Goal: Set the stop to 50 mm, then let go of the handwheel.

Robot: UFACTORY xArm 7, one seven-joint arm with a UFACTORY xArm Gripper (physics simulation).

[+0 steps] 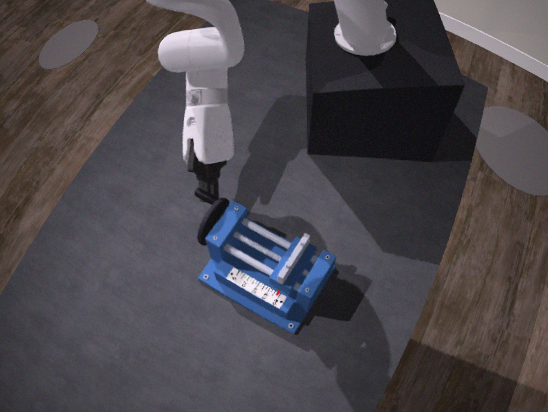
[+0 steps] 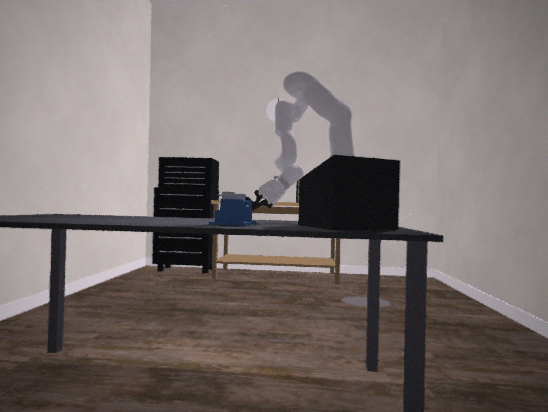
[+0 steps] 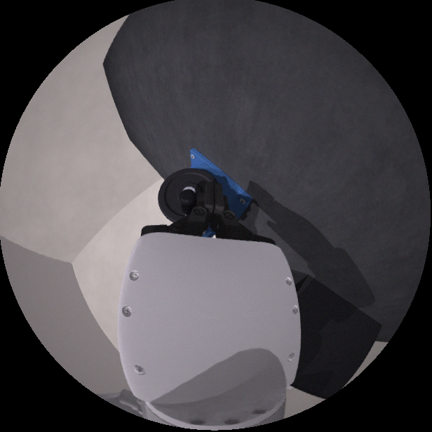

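Seen in the pictures: gripper, fingertip midpoint: (image 1: 209, 201); arm's base, link origin: (image 1: 365, 35).
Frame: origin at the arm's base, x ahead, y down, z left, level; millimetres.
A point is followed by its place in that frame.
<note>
The blue fixture (image 1: 225, 220) {z -66, x 427, y 121 mm} (image 2: 235, 214) {z 122, x 421, y 180 mm} (image 3: 200, 161) stands on the table. Its stop (image 1: 294, 258) {z 68, x 441, y 99 mm}, a blue carriage with a pale top bar, sits on the rods toward the end away from the wheel. The red pointer (image 1: 278, 293) {z 64, x 485, y 165 mm} stands between 60 and 80 on the white scale (image 1: 250, 283) {z 15, x 491, y 166 mm}, nearer 80. The black handwheel (image 1: 208, 226) {z -87, x 449, y 125 mm} (image 3: 169, 186) is at the fixture's near-arm end, with its crank knob (image 1: 204, 194) {z -124, x 402, y 121 mm} (image 3: 187, 198) sticking out. My gripper (image 1: 215, 193) {z -122, x 396, y 156 mm} (image 3: 211, 193) is shut and empty, its fingertips close beside the knob at the wheel's rim. Whether they touch is unclear.
The black pedestal (image 1: 382, 122) {z 93, x 122, y 97 mm} (image 2: 350, 195) {z 186, x -4, y 99 mm} carries the arm's base. The dark table (image 1: 125, 320) {z -163, x 663, y 221 mm} (image 2: 125, 223) {z 224, x 805, y 222 mm} lies under the fixture. A black tool cabinet (image 2: 185, 182) and a wooden shelf bench (image 2: 280, 260) stand behind the table.
</note>
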